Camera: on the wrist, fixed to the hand. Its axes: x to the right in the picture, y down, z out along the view.
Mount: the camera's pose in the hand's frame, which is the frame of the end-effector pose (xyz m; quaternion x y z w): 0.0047 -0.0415 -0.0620 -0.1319 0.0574 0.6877 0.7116
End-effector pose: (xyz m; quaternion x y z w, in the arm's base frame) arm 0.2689 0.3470 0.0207 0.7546 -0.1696 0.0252 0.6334
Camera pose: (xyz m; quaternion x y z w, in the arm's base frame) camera 0.2962 0.4116 -0.0053 0.3353 -0.6066 0.4745 0.5427
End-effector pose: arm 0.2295 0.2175 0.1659 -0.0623 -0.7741 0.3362 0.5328
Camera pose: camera 0.2921 0.2160 0.2067 -0.6662 -0.5218 0.5000 0.1842
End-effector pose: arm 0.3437 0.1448 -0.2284 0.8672 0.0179 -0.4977 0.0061
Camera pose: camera 0.3980 0.1881 -0.2009 0.6571 -0.5176 -0.2978 0.4599
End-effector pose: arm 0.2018 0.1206 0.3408 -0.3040 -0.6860 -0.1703 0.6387
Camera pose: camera 0.2234 0.0516 0.3596 -0.7626 -0.2200 0.2101 0.5709
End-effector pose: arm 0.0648 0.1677 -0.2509 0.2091 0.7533 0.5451 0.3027
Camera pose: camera 0.0196 0.1145 -0.2775 -0.5956 -0.3377 -0.7074 0.1751
